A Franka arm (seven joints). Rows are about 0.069 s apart.
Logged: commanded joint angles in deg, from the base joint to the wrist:
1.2, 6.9, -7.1, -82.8, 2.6, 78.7, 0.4
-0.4, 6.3, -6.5, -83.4, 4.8, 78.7, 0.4
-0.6, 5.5, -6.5, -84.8, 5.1, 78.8, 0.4
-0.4, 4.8, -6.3, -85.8, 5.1, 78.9, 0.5
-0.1, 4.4, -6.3, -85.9, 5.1, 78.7, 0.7
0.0, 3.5, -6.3, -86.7, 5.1, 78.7, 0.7
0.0, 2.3, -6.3, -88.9, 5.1, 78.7, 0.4
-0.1, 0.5, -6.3, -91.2, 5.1, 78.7, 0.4
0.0, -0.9, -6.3, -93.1, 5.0, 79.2, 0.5
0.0, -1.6, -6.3, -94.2, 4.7, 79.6, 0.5
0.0, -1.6, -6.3, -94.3, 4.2, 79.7, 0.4
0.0, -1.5, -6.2, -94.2, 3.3, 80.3, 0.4
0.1, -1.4, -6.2, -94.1, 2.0, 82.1, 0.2
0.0, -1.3, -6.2, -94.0, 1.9, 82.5, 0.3
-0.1, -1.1, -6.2, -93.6, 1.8, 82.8, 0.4
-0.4, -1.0, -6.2, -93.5, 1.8, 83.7, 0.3
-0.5, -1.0, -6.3, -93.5, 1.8, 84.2, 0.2
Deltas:
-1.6, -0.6, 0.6, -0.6, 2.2, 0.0, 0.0
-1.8, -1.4, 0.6, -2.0, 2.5, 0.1, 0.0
-1.6, -2.1, 0.8, -3.0, 2.5, 0.2, 0.1
-1.3, -2.5, 0.8, -3.1, 2.5, 0.0, 0.3
-1.2, -3.4, 0.8, -3.9, 2.5, 0.0, 0.3
-1.2, -4.6, 0.8, -6.1, 2.5, 0.0, 0.0
-1.3, -6.4, 0.8, -8.4, 2.5, 0.0, 0.0
-1.2, -7.8, 0.8, -10.3, 2.4, 0.5, 0.1
-1.2, -8.5, 0.8, -11.4, 2.1, 0.9, 0.1
-1.2, -8.5, 0.8, -11.5, 1.6, 1.0, 0.0
-1.2, -8.4, 0.9, -11.4, 0.7, 1.6, 0.0
-1.1, -8.3, 0.9, -11.3, -0.6, 3.4, -0.2
-1.2, -8.2, 0.9, -11.2, -0.7, 3.8, -0.1
-1.3, -8.0, 0.9, -10.8, -0.8, 4.1, 0.0
-1.6, -7.9, 0.9, -10.7, -0.8, 5.0, -0.1
-1.7, -7.9, 0.8, -10.7, -0.8, 5.5, -0.2

